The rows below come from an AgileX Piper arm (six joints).
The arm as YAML. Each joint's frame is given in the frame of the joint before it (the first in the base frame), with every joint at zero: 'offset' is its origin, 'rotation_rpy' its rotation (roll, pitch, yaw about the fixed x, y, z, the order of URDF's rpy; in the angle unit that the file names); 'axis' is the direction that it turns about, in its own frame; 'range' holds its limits. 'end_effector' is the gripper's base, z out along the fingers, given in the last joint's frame.
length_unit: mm
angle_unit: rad
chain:
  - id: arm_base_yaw
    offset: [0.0, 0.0, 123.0]
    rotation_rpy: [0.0, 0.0, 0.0]
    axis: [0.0, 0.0, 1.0]
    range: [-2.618, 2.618]
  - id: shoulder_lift
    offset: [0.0, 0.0, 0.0]
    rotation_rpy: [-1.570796, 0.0, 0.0]
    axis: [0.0, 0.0, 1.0]
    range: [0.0, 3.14]
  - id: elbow
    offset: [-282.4, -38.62, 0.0]
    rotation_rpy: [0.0, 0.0, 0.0]
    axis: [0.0, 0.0, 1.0]
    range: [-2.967, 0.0]
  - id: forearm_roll
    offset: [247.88, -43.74, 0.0]
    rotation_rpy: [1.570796, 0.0, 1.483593]
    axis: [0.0, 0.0, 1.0]
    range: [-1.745, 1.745]
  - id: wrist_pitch
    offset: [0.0, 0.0, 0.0]
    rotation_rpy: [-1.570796, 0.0, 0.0]
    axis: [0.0, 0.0, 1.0]
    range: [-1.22, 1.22]
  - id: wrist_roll
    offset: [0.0, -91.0, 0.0]
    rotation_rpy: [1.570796, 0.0, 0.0]
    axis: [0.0, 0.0, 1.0]
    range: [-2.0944, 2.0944]
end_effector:
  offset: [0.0, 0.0, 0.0]
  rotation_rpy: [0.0, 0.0, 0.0]
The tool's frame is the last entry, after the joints.
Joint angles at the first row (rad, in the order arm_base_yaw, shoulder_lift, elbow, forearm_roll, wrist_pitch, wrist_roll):
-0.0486, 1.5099, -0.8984, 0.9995, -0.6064, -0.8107
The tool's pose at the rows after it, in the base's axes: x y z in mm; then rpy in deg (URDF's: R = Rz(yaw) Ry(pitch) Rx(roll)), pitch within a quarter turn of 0, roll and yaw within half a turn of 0:
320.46, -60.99, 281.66, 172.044, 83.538, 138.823
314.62, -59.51, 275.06, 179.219, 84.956, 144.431
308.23, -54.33, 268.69, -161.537, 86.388, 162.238
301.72, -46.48, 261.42, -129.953, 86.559, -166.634
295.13, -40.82, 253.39, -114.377, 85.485, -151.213
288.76, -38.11, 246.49, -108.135, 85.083, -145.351
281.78, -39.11, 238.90, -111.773, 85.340, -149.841
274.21, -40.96, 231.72, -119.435, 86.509, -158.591
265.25, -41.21, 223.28, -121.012, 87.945, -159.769
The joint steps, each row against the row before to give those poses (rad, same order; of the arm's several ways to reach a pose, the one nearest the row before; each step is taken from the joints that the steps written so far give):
0.0016, 0.0000, 0.0396, -0.0535, -0.0642, 0.0651
0.0146, -0.0001, 0.0395, -0.0139, -0.0695, 0.0210
0.0298, 0.0000, 0.0413, 0.0000, -0.0822, 0.0063
0.0371, 0.0001, 0.0436, -0.0016, -0.0712, 0.0037
0.0274, 0.0000, 0.0420, 0.0000, -0.0483, 0.0021
0.0165, 0.0000, 0.0374, -0.0024, -0.0406, 0.0169
0.0026, 0.0000, 0.0378, 0.0000, -0.0297, 0.0319
0.0000, 0.0000, 0.0386, -0.0005, -0.0335, 0.0497
0.0000, 0.0000, 0.0531, -0.0372, -0.0387, 0.0769

